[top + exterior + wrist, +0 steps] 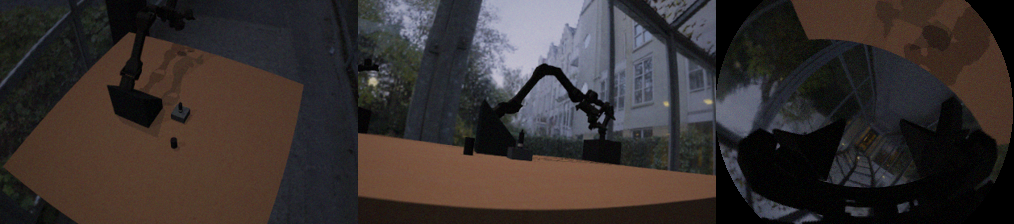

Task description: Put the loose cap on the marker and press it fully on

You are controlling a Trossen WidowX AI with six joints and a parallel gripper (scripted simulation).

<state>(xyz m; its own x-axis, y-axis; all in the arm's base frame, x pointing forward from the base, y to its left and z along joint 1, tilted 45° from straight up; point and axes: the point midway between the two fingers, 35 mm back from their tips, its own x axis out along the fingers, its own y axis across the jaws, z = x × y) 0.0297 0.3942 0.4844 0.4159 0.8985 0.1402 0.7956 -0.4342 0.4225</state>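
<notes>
Right now my gripper tip is 270 mm short of the dark cap, 730 mm to the left of it and 190 mm above it. The rest, counted from my gripper tip: holder block (210 mm ahead, 560 mm to the right, 190 mm below).
</notes>
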